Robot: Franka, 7 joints.
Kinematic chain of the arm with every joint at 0, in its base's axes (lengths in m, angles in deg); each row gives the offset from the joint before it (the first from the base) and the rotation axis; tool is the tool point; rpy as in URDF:
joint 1: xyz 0 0 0.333 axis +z
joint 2: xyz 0 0 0 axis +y
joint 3: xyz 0 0 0.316 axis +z
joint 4: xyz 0.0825 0 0 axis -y
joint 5: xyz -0.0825 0 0.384 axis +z
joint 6: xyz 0 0 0 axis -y
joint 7: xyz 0.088 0 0 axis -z
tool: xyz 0 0 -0.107 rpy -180 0 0
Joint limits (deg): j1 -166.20..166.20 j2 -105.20..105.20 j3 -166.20..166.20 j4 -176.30..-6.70 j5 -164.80..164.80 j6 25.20..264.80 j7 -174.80..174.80
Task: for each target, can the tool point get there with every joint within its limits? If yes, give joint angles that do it. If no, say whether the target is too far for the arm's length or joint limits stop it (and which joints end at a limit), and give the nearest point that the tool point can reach.
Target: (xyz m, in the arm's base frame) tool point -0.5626 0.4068 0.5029
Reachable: yes | joints 96.49 43.58 77.30 -87.86 -105.94 89.56 25.05
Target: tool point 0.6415 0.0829 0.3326
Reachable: yes | joints -43.26 45.83 50.77 -99.60 -103.74 185.18 112.99
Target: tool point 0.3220 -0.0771 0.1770
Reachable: yes | joints 14.54 6.98 -40.22 -159.75 93.56 104.74 -51.10
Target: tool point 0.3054 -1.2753 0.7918
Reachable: no: too far | nearest point 0.1886 -0.7875 0.6163 | short by 0.531 m
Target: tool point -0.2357 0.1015 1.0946
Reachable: yes | joints 31.70 10.53 132.65 -55.72 -32.59 203.46 -56.57
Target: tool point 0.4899 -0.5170 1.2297
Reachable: no: too far | nearest point 0.3670 -0.3873 1.0048 | short by 0.287 m
